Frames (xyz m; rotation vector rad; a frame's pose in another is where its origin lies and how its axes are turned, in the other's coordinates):
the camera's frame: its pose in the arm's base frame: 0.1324 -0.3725 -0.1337 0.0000 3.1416 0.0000
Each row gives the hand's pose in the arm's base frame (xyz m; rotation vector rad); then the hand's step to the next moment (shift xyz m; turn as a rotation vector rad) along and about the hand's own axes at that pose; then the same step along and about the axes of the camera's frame.
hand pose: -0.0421 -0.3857 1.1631 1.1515 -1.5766 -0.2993
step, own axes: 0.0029 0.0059 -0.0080 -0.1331 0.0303 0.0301
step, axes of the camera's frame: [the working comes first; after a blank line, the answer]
step, axes of the arm's base frame: 0.0041 0.0036 0.0088 -0.0519 0.1088 -0.0708

-0.0041 0.0036 -0.0088 0.0519 0.1088 0.0708
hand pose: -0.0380 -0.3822 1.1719 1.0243 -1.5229 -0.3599
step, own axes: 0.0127 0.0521 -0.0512 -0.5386 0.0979 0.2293
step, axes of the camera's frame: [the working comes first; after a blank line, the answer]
step, axes of the arm's base frame: 0.0275 0.0361 0.0586 -0.2985 0.3918 -0.3311

-0.0275 0.0361 -0.0586 0.2985 0.3918 0.3311
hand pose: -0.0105 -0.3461 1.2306 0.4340 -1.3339 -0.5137
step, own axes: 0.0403 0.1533 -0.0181 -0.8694 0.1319 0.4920
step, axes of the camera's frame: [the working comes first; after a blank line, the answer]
step, axes of the arm's base frame: 0.0399 0.1013 0.1167 -0.6044 0.6105 -0.5267

-0.0399 0.1013 -0.1167 0.6043 0.6105 0.5267
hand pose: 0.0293 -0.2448 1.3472 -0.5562 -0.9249 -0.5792
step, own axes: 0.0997 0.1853 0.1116 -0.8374 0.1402 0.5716
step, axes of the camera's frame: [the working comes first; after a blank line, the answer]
step, axes of the arm's base frame: 0.1084 0.1849 0.1039 -0.6289 0.6622 -0.4622

-0.1084 0.1849 -0.1039 0.6289 0.6622 0.4622
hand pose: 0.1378 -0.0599 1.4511 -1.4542 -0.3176 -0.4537
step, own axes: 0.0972 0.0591 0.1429 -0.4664 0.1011 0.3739
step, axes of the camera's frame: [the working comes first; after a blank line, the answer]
step, axes of the arm's base frame: 0.1226 0.1351 0.0082 -0.3356 0.4253 -0.2721

-0.1226 0.1351 -0.0082 0.3356 0.4253 0.2721
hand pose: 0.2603 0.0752 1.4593 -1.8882 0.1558 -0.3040
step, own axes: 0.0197 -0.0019 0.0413 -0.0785 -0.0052 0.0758
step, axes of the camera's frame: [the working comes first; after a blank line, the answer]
step, axes of the arm's base frame: 0.0306 0.0331 -0.0083 -0.0537 0.0906 -0.0288

-0.0306 0.0331 0.0083 0.0537 0.0906 0.0288
